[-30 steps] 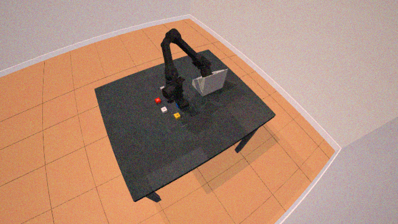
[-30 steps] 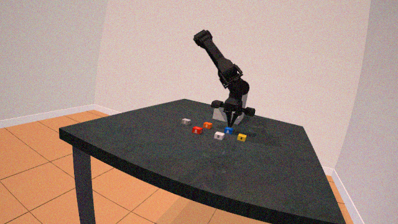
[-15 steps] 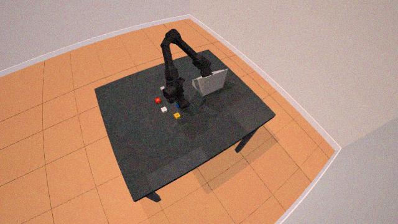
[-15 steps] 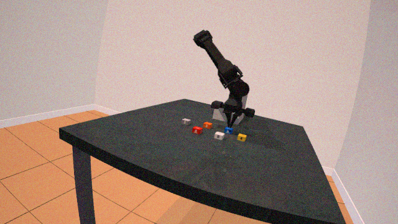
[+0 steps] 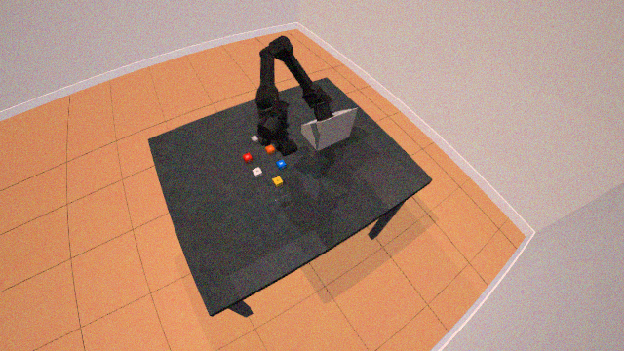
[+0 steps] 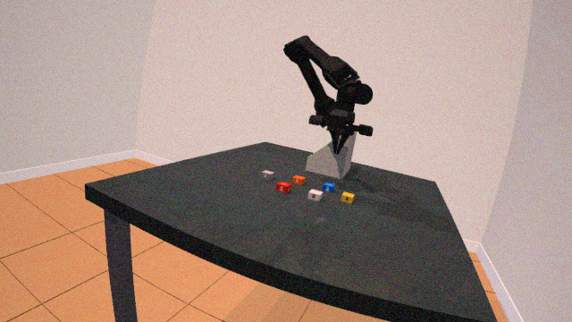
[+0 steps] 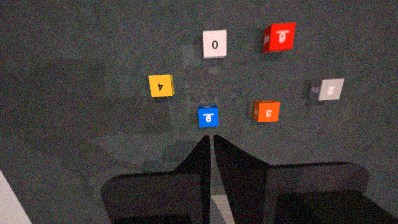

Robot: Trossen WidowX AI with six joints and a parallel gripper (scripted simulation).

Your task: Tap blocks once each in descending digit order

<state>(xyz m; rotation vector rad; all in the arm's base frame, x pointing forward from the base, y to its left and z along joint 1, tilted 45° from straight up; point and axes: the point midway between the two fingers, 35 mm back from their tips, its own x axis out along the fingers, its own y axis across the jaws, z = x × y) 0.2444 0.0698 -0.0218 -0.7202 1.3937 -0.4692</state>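
My gripper tip is now 11 cm short of the red block, 10 cm to the left of it and 11 cm above it. Also, from my gripper tip: yellow block (3 cm ahead, 7 cm to the left, 11 cm below); then blue block (1 cm behind, 1 cm to the right, 11 cm below); then white block (10 cm ahead, 1 cm to the right, 11 cm below).
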